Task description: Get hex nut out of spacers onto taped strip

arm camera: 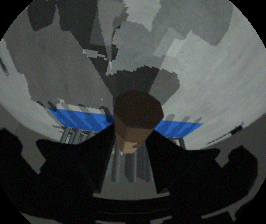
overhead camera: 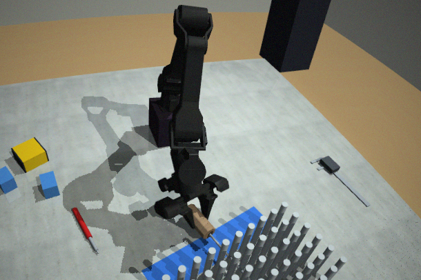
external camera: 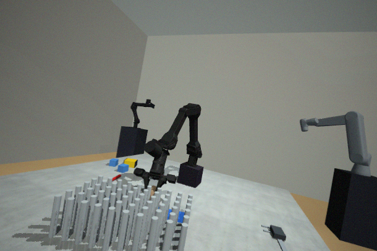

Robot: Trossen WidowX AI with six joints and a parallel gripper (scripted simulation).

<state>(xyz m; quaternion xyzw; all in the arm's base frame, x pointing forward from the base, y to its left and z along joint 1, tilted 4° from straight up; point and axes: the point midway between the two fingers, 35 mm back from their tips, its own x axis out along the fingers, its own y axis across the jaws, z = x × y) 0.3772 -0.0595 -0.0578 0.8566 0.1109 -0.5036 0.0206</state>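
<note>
Now: the blue taped strip 6 cm ahead of my gripper tip, 3 cm below it and 1 cm to the left of it. The rest, counted from my gripper tip: yellow block: 40 cm behind, 38 cm to the right, 1 cm below; then hook tool: 10 cm ahead, 2 cm to the left; then red-handled screwdriver: 27 cm to the right, 7 cm behind, 2 cm below.
</note>
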